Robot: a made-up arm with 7 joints. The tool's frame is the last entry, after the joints.
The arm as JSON. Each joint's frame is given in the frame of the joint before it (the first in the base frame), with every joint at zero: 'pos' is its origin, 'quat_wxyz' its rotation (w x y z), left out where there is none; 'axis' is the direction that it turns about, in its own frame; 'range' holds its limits. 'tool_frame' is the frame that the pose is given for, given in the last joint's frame.
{
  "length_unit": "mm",
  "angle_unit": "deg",
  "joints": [
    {
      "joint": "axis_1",
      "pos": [
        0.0,
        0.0,
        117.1
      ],
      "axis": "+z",
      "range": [
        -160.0,
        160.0
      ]
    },
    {
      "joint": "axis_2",
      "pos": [
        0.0,
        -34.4,
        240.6
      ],
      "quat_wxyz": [
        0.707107,
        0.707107,
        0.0,
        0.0
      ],
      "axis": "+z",
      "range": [
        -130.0,
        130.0
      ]
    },
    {
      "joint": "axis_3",
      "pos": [
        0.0,
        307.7,
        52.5
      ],
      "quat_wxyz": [
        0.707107,
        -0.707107,
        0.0,
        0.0
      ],
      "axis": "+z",
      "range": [
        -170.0,
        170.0
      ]
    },
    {
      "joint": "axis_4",
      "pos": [
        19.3,
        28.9,
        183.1
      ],
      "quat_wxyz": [
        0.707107,
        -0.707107,
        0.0,
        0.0
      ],
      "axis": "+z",
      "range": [
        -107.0,
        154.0
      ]
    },
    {
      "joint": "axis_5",
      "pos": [
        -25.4,
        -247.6,
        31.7
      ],
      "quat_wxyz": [
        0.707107,
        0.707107,
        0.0,
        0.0
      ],
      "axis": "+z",
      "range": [
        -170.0,
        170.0
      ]
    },
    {
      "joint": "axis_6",
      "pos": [
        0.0,
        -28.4,
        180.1
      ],
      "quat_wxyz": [
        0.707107,
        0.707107,
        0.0,
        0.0
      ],
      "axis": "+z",
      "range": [
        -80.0,
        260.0
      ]
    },
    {
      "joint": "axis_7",
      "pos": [
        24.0,
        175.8,
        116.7
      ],
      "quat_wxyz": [
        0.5,
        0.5,
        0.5,
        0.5
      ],
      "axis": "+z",
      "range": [
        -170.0,
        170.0
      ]
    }
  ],
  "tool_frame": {
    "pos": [
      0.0,
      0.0,
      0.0
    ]
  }
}
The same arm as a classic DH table. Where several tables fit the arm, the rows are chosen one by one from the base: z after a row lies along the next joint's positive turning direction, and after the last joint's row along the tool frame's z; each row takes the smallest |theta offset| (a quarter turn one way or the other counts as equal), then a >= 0, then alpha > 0; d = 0 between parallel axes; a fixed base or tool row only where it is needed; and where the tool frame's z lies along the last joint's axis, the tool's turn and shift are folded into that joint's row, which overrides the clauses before.
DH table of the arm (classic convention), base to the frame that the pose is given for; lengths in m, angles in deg. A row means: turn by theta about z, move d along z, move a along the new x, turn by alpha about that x. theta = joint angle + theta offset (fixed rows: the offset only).
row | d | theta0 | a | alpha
axis_1 | 0.3577 | 0.00 | 0.0000 | 90.00
axis_2 | 0.0869 | 0.00 | 0.0000 | -90.00
axis_3 | 0.4908 | 0.00 | 0.0193 | -90.00
axis_4 | 0.0606 | 0.00 | -0.0254 | 90.00
axis_5 | 0.4277 | 0.00 | 0.0000 | 90.00
axis_6 | 0.1451 | 90.00 | 0.1758 | 90.00
axis_7 | 0.0240 | 0.00 | 0.0000 | 0.00
Joint limits (deg, base to tool): -160.00..160.00 -130.00..130.00 -170.00..170.00 -107.00..154.00 -170.00..170.00 -80.00..260.00 -170.00..170.00

